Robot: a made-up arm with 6 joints.
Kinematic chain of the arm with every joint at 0, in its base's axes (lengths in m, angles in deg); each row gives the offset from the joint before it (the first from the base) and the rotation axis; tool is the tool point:
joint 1: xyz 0 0 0.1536 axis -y
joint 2: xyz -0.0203 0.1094 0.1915 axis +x
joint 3: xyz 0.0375 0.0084 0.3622 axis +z
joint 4: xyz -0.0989 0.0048 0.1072 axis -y
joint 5: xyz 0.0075 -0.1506 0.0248 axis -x
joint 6: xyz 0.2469 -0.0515 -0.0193 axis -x
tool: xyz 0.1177 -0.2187 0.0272
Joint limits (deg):
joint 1: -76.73..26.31
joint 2: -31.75..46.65
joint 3: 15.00..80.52
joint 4: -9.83..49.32
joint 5: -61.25..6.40
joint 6: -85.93..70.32
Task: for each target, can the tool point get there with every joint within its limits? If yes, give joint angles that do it. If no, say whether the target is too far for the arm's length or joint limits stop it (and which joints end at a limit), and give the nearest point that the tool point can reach.
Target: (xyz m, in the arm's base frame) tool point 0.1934 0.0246 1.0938
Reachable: yes | joints 16.41 18.10 73.64 19.27 -32.68 46.91
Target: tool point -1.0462 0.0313 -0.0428
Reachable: no: joint limits stop it (at a limit: joint 1, joint 2, joint 3, joint 4, joint 5, joint 6) | nearest point -0.1994 0.1058 0.6501 | short by 1.097 m
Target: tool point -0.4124 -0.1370 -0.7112
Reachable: no: joint limits stop it (at a limit: joint 1, joint 2, joint 3, joint 4) | nearest point 0.2401 -0.2465 -0.1365 | short by 0.876 m
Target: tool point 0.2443 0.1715 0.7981
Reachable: yes | joints 17.67 2.72 50.74 13.74 -42.13 -27.11
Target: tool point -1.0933 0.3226 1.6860
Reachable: no: too far | nearest point -0.4523 0.2270 1.1695 | short by 0.829 m
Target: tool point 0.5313 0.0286 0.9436
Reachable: yes | joints -3.13 3.25 53.42 27.97 -17.33 8.46
